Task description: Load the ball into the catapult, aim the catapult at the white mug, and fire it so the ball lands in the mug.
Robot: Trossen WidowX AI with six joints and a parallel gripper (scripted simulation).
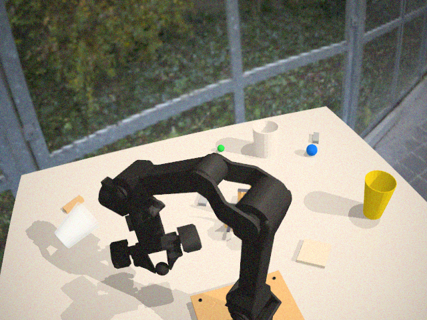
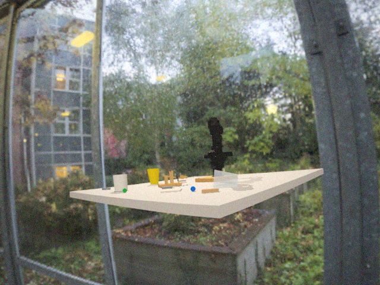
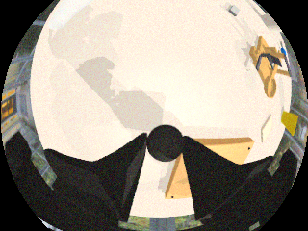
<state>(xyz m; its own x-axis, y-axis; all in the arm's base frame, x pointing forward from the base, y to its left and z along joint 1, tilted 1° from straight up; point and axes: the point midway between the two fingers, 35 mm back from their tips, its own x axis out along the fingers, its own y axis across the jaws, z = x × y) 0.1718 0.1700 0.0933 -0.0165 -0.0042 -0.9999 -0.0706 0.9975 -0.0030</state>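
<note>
The wooden catapult lies 170 mm ahead of my gripper tip, 220 mm to the right of it and 30 mm below it. From my gripper tip the other things lie so: tan square tile (10 mm ahead, 370 mm to the right, 80 mm below); then small blue ball (370 mm ahead, 150 mm to the left, 70 mm below); then black ball (10 mm above).
</note>
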